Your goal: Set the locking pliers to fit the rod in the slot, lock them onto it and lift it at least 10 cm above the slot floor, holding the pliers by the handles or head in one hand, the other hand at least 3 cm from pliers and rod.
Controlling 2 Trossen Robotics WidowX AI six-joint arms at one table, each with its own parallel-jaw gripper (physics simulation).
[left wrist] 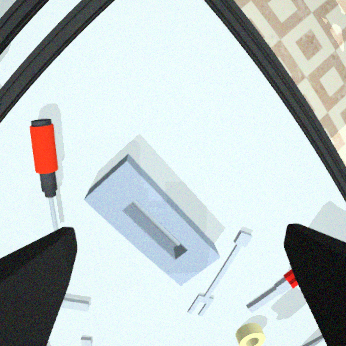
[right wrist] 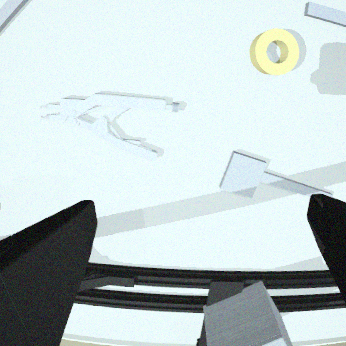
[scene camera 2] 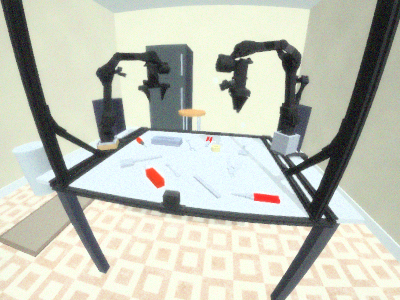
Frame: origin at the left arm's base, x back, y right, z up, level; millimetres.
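Where they show: left gripper, between the fingertips: (left wrist: pixel 182 237) (scene camera 2: pixel 156 101); right gripper, between the fingertips: (right wrist: pixel 203 209) (scene camera 2: pixel 235 111); left arm's base, origin of its link: (scene camera 2: pixel 107 140); right arm's base, origin of its link: (scene camera 2: pixel 287 133).
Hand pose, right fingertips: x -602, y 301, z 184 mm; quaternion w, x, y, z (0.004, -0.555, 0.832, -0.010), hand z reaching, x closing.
Things, the pixels of their top centre, and the offset from my right fingertips.
- pale metal locking pliers, centre of its top: (right wrist: pixel 104 126) (scene camera 2: pixel 235 166) dx +27, dy +90, dz -224 mm
- blue-grey block, centre of its top: (left wrist: pixel 156 231) (scene camera 2: pixel 166 138) dx +269, dy -301, dz -203 mm
- yellow ring, centre of its top: (right wrist: pixel 277 51) (left wrist: pixel 252 341) (scene camera 2: pixel 215 146) dx +25, dy -121, dz -213 mm
- wrench, centre of its top: (left wrist: pixel 219 278) dx +142, dy -234, dz -229 mm
- flat-headed tool, centre of its top: (right wrist: pixel 282 188) dx -139, dy -80, dz -227 mm
- red-handled screwdriver, centre of its top: (left wrist: pixel 44 184) dx +415, dy -315, dz -211 mm
- red block, centre of its top: (scene camera 2: pixel 150 170) dx +384, dy +49, dz -208 mm
- long bar, centre of its top: (scene camera 2: pixel 206 184) dx +199, dy +168, dz -228 mm
- red-handled tool, centre of its top: (scene camera 2: pixel 255 195) dx +65, dy +282, dz -228 mm
The pale metal locking pliers (scene camera 2: pixel 231 168) (right wrist: pixel 132 100) lie flat on the table, handles spread; they are washed out against the white top. The blue-grey block (scene camera 2: pixel 166 141) (left wrist: pixel 112 192) lies at the back left of the table in the scene view, with a long slot in its upper face in the left wrist view. A rod inside the slot cannot be told apart from its walls. My left gripper (scene camera 2: pixel 156 97) (left wrist: pixel 182 237) is open and empty, high above the block's area. My right gripper (scene camera 2: pixel 238 110) (right wrist: pixel 203 209) is open and empty, high above the table, with the pliers beyond its fingertips.
A yellow ring (scene camera 2: pixel 215 148) (left wrist: pixel 250 335) (right wrist: pixel 262 52), a wrench (left wrist: pixel 222 270), a flat-headed tool (right wrist: pixel 244 171) and a red-handled screwdriver (left wrist: pixel 44 148) lie around. A red block (scene camera 2: pixel 155 177), a long bar (scene camera 2: pixel 206 186) and a red-handled tool (scene camera 2: pixel 266 198) lie nearer the front.
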